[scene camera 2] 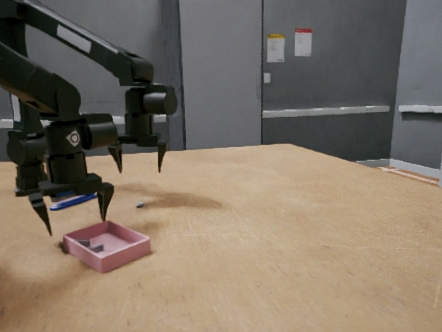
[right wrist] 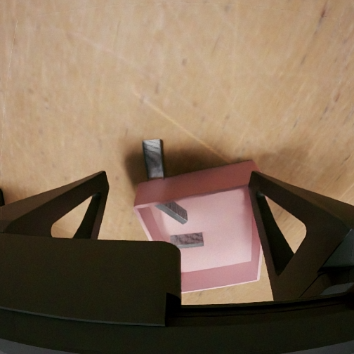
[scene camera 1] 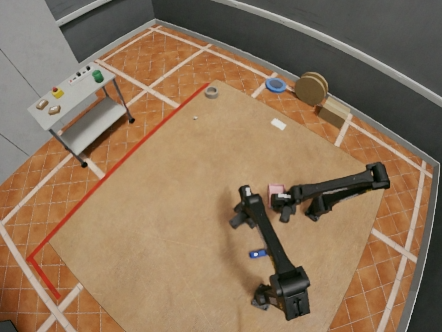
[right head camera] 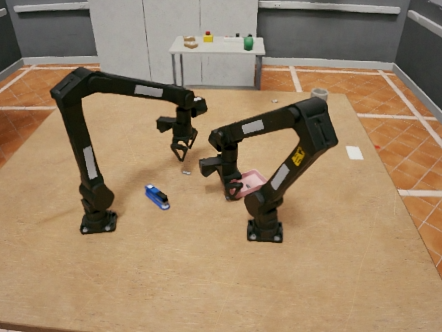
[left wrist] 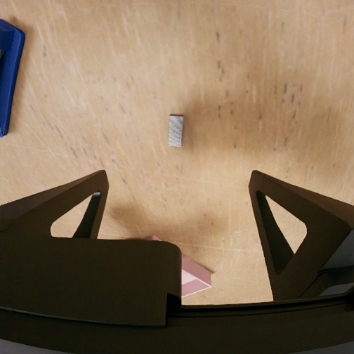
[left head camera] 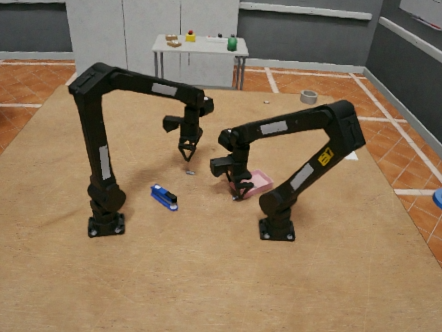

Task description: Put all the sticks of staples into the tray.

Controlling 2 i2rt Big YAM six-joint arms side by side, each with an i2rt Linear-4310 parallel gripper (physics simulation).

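Where they show: left gripper, between the fingertips: [scene camera 2: 140, 172] [right head camera: 185, 154] [left head camera: 190, 154]; right gripper, between the fingertips: [scene camera 2: 78, 228] [scene camera 1: 279, 209] [right head camera: 228, 189] [left head camera: 235, 189]; left arm's base, origin of its link: [scene camera 2: 33, 190] [scene camera 1: 263, 296] [right head camera: 99, 224] [left head camera: 106, 226]; right arm's base, origin of its link: [scene camera 1: 314, 210] [right head camera: 264, 232] [left head camera: 276, 231].
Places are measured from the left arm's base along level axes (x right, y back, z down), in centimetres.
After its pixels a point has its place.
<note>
A grey stick of staples [left head camera: 190, 172] {y -25.0, x 32.5, z -0.6 cm} [right head camera: 186, 172] {y -25.0, x 32.3, z -0.6 cm} [scene camera 2: 140, 204] {y -25.1, x 33.1, z -0.6 cm} [left wrist: 175, 131] lies on the table below my left gripper [left head camera: 188, 159] {y -25.8, x 32.5, z -8.8 cm} [scene camera 2: 140, 172] {y -25.8, x 32.5, z -8.8 cm} [left wrist: 178, 177], which is open and empty above it. A second stick [right wrist: 153, 158] lies against the outside of the pink tray's wall. Two more sticks, one slanted [right wrist: 173, 212] and one level [right wrist: 187, 240] in the right wrist view, lie inside the tray [scene camera 1: 276, 189] {y -15.4, x 59.5, z -0.3 cm} [scene camera 2: 125, 256] {y -15.9, x 62.0, z -1.3 cm} [right wrist: 200, 185]. My right gripper [scene camera 2: 77, 227] {y -9.6, x 47.3, z -2.6 cm} [right wrist: 178, 178] is open and empty, low over the tray's edge and the second stick.
A blue stapler [left head camera: 164, 198] {y -9.0, x 20.5, z -2.2 cm} [right head camera: 157, 197] {y -7.2, x 21.0, z -3.9 cm} [scene camera 1: 258, 254] {y -11.7, x 18.8, z -4.6 cm} lies between the arm bases, nearer the left arm. A grey tape roll [left head camera: 309, 97] {y -81.4, x 110.8, z -4.4 cm} [scene camera 1: 211, 92] {y -84.0, x 108.7, z -4.7 cm}, a small pale object [left head camera: 266, 102] {y -85.6, x 86.2, z 0.1 cm} [scene camera 1: 195, 118] {y -85.2, x 85.8, z -0.2 cm} and a white card [right head camera: 354, 153] {y -29.2, x 108.5, z -0.2 cm} [scene camera 1: 278, 124] {y -29.7, x 108.3, z -0.1 cm} lie farther off. The two grippers are fairly close together.
</note>
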